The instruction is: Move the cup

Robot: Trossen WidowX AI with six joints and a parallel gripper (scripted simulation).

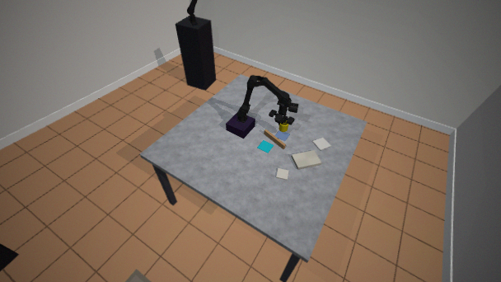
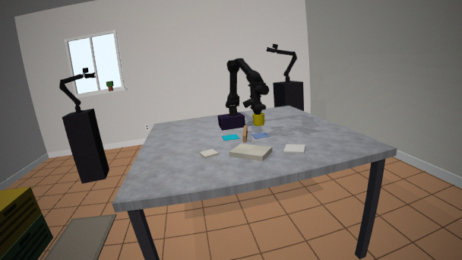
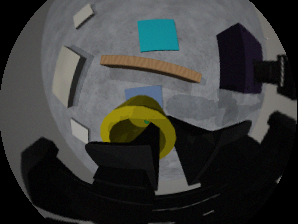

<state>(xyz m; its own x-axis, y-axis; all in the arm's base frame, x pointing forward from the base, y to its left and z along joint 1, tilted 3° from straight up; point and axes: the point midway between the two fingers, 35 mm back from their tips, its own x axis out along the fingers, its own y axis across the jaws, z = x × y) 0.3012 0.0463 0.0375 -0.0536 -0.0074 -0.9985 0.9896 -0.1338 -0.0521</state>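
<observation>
Right now the cyan pad is 50 mm behind my gripper tip, 170 mm to the right of it and 110 mm below it. Round my gripper tip: wooden bar (10 mm behind, 80 mm to the right, 90 mm below); blue pad (30 mm ahead, 110 mm below); yellow cup (20 mm ahead).
</observation>
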